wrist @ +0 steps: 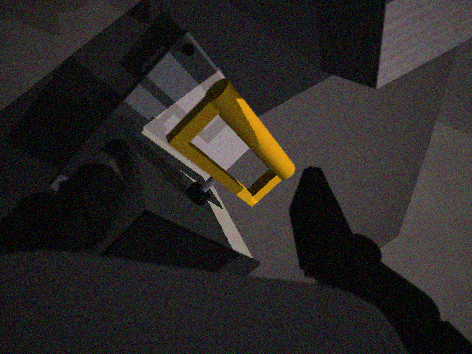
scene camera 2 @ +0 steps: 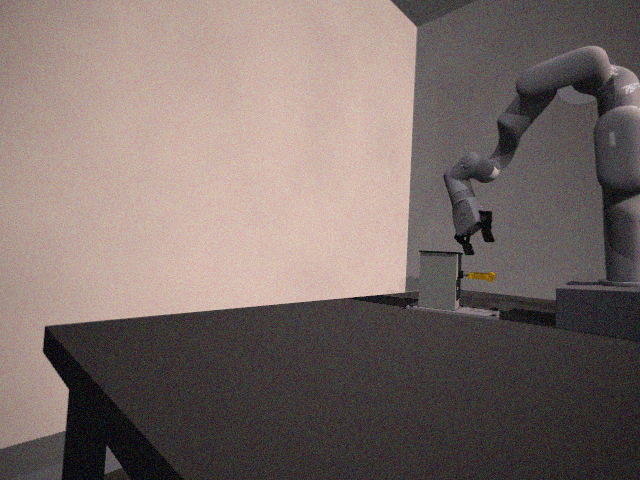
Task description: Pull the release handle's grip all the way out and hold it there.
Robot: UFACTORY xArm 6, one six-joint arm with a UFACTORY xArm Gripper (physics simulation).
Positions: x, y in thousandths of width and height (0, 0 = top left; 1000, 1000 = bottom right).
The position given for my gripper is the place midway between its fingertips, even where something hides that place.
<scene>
I see my gripper (scene camera 2: 749, 518), a yellow grip (wrist: 471, 281) and a light base plate (wrist: 382, 225).
My gripper is seen too in the wrist view (wrist: 457, 501).
</scene>
